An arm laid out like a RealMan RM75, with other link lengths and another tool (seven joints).
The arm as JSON. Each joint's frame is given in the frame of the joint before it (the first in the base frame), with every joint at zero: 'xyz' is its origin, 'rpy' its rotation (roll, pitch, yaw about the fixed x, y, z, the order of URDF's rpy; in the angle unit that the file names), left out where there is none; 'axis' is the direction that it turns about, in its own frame. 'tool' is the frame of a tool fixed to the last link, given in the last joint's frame.
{
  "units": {
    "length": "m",
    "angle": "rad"
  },
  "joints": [
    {
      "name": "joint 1",
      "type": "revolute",
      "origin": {
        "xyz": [
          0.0,
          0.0,
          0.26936
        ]
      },
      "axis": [
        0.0,
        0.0,
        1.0
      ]
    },
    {
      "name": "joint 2",
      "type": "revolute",
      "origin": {
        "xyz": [
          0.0,
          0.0,
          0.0
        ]
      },
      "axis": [
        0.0,
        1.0,
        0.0
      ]
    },
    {
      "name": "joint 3",
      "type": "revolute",
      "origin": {
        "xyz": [
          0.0,
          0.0,
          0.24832
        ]
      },
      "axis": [
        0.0,
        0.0,
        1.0
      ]
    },
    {
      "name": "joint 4",
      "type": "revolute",
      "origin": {
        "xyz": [
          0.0,
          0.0,
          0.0
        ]
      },
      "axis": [
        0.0,
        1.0,
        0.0
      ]
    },
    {
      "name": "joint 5",
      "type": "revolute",
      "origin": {
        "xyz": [
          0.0,
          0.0,
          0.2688
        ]
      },
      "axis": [
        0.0,
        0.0,
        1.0
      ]
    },
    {
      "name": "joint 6",
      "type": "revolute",
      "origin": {
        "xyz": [
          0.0,
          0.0,
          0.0
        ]
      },
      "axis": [
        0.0,
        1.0,
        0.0
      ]
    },
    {
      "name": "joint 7",
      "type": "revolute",
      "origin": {
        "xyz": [
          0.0,
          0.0,
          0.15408
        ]
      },
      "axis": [
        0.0,
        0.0,
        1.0
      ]
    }
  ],
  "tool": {
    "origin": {
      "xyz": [
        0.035,
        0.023,
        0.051
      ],
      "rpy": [
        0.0,
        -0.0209,
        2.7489
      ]
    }
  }
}
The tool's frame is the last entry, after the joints.
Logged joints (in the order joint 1, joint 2, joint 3, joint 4, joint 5, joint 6, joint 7), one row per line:
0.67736 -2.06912 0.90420 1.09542 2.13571 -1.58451 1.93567
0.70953 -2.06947 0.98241 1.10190 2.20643 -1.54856 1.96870
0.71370 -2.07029 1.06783 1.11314 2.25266 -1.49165 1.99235
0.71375 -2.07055 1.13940 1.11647 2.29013 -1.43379 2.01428
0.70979 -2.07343 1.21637 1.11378 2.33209 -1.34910 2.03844
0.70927 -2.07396 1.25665 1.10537 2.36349 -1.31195 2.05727
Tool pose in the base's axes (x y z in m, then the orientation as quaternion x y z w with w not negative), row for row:
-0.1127 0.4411 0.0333 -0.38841 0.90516 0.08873 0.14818
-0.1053 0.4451 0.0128 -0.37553 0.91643 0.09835 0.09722
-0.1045 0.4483 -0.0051 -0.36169 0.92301 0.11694 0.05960
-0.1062 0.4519 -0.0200 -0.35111 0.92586 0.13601 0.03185
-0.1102 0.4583 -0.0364 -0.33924 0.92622 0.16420 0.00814
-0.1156 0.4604 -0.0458 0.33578 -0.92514 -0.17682 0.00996
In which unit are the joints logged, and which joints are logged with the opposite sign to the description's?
The joints are logged in radians. Opposite sign: joint 1, joint 6, joint 7.
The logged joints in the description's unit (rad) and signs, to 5 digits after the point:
-0.67736 -2.06912 0.90420 1.09542 2.13571 1.58451 -1.93567
-0.70953 -2.06947 0.98241 1.10190 2.20643 1.54856 -1.96870
-0.71370 -2.07029 1.06783 1.11314 2.25266 1.49165 -1.99235
-0.71375 -2.07055 1.13940 1.11647 2.29013 1.43379 -2.01428
-0.70979 -2.07343 1.21637 1.11378 2.33209 1.34910 -2.03844
-0.70927 -2.07396 1.25665 1.10537 2.36349 1.31195 -2.05727

